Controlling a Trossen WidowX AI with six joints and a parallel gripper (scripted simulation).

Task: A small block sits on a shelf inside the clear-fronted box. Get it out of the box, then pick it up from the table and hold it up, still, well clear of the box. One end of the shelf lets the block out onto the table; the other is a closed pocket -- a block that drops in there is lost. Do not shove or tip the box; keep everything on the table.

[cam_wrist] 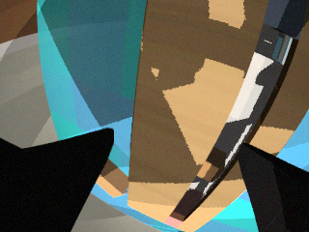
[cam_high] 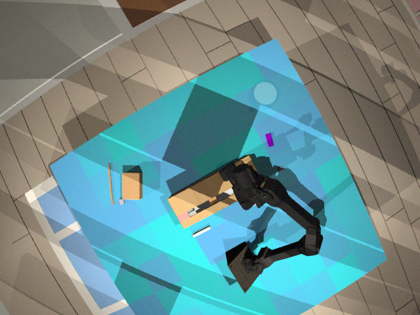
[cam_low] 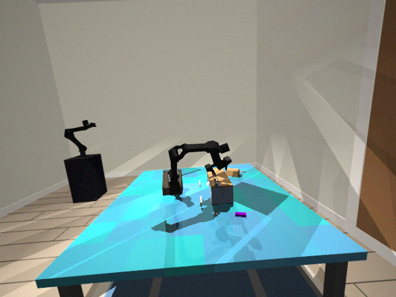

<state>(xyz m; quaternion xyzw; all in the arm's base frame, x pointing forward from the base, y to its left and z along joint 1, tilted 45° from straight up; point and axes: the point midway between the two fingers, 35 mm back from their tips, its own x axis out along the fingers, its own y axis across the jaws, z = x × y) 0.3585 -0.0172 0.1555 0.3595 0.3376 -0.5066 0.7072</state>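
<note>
The long tan-topped box is 50 mm behind my gripper tip, 60 mm to the left of it and 110 mm below it. From my gripper tip the other things lie so: brown block: 40 mm behind, 90 mm to the left, 90 mm below; purple piece: 50 mm ahead, 260 mm to the right, 170 mm below; small tan box: 200 mm ahead, 380 mm to the left, 140 mm below.
</note>
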